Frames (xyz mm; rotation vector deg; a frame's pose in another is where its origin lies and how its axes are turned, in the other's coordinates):
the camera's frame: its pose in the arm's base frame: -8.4 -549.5 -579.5 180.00 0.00 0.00
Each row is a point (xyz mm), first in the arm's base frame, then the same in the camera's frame.
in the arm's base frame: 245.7 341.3 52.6
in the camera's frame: 254.1 -890.8 -632.1
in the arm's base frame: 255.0 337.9 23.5
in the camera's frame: 263.4 -887.4 -603.0
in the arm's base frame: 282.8 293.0 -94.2
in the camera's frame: 291.2 -842.5 -485.3
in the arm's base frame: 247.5 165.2 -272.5
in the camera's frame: 255.9 -714.7 -307.0
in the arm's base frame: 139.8 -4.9 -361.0
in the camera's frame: 148.2 -544.6 -218.5
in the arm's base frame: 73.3 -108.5 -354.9
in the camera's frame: 81.7 -441.0 -224.6
